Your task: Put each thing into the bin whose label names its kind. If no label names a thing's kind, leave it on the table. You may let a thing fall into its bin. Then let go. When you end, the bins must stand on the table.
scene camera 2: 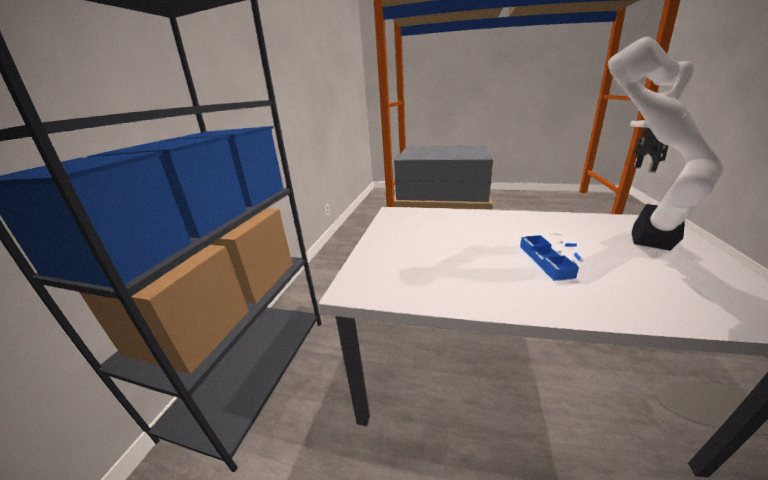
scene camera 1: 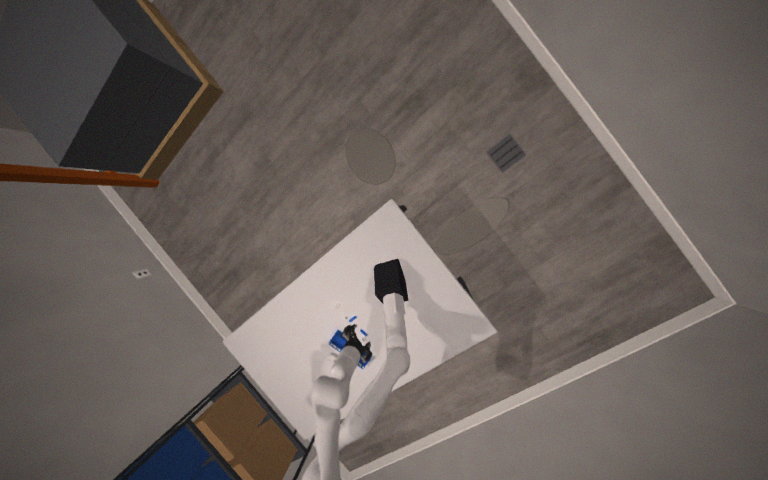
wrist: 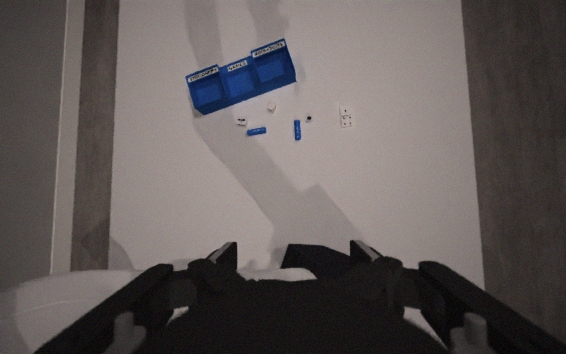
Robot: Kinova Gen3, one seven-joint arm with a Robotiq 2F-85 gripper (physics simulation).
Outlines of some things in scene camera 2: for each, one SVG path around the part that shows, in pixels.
My gripper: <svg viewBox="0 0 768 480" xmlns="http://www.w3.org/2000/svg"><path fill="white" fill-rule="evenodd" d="M644 127L642 137L645 137L645 139L639 138L634 154L637 158L634 167L641 168L643 157L649 154L652 161L648 172L655 173L659 162L664 161L666 158L668 145L661 143L650 128Z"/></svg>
A three joined blue bins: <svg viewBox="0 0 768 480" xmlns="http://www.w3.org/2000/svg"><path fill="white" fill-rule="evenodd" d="M521 237L520 247L553 281L576 279L579 267L565 255L560 256L551 248L552 244L541 235Z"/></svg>
